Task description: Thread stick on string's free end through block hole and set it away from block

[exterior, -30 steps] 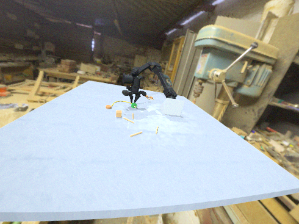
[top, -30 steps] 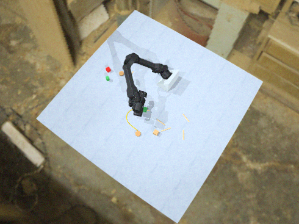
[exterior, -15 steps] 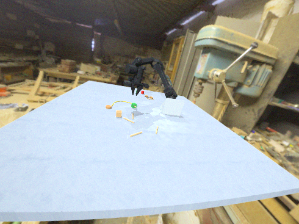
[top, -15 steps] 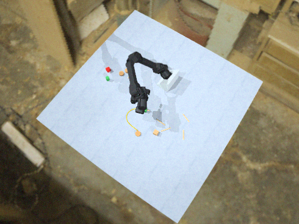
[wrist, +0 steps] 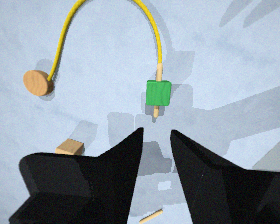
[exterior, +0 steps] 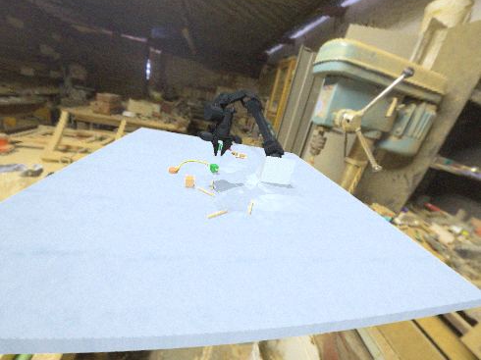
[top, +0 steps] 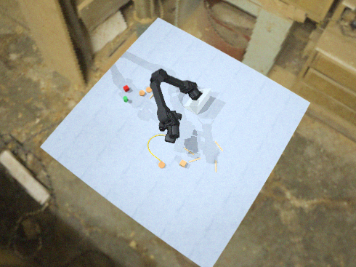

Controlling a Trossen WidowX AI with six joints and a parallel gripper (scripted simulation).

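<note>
Right now the green cube is 10 mm ahead of my gripper tip, 20 mm to the right of it and 70 mm below it. Round my gripper tip: round wooden button (180 mm ahead, 60 mm to the left, 80 mm below); then tan cube (90 mm ahead, 160 mm to the left, 70 mm below); then thin wooden stick (20 mm ahead, 40 mm to the right, 70 mm below).
</note>
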